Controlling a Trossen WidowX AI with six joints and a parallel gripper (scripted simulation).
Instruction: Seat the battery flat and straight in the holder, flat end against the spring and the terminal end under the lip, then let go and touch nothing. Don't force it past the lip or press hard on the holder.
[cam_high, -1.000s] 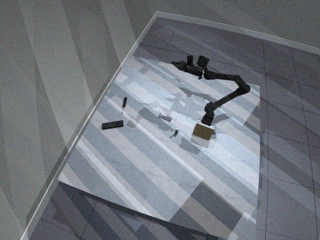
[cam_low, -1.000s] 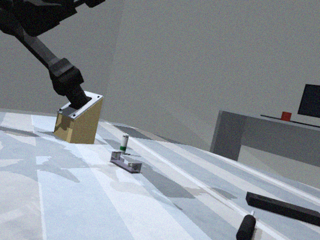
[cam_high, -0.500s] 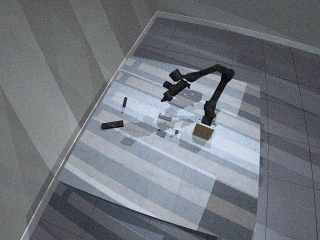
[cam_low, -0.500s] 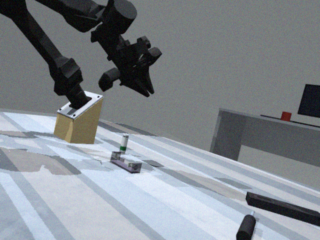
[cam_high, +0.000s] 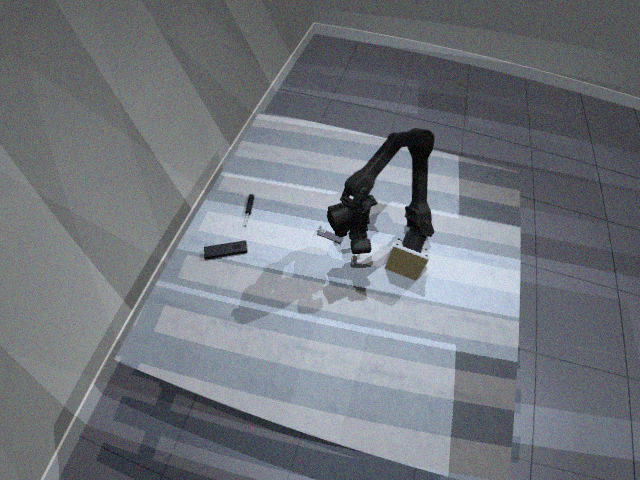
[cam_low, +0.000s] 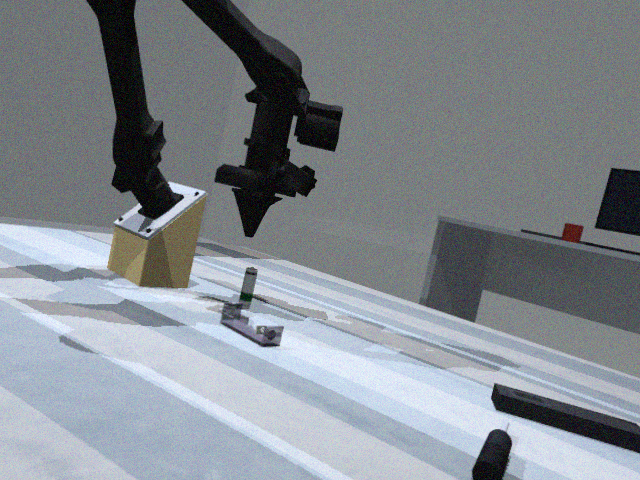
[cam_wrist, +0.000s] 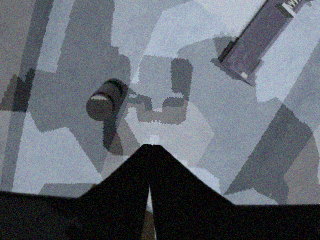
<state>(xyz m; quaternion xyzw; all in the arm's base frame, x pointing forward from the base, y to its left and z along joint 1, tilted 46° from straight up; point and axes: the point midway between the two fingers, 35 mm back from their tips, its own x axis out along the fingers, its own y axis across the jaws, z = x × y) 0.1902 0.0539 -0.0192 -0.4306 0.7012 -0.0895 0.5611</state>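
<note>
My gripper tip is 2 cm past the battery, 3 cm to the right of it and 9 cm above it. Round my gripper tip: black bar (44 cm ahead, 18 cm to the left, 10 cm below).
</note>
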